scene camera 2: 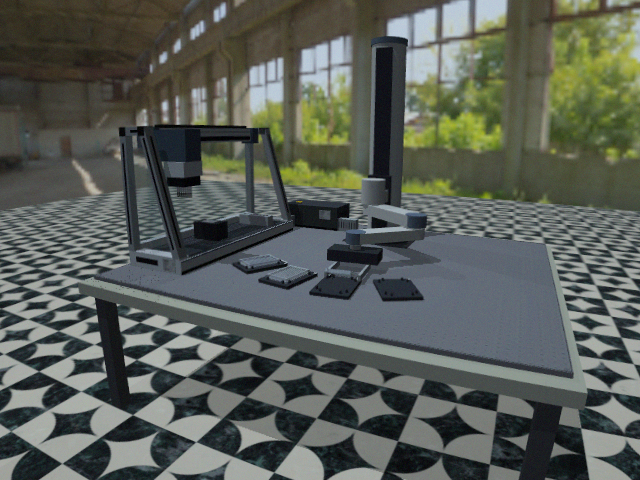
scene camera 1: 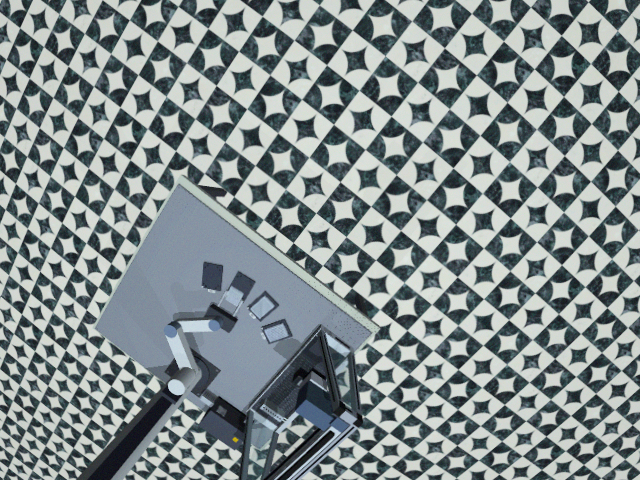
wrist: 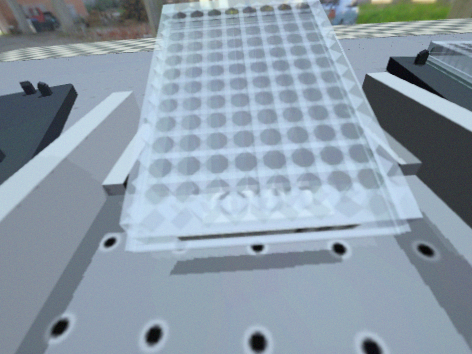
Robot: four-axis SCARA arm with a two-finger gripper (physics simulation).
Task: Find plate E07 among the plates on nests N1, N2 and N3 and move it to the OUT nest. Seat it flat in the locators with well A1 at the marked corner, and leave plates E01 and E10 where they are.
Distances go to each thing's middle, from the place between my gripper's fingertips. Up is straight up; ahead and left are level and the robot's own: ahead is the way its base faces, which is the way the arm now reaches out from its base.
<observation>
The black nest (scene camera 2: 338, 287) lies 4 cm ahead of my hand and 1 cm below it.
</observation>
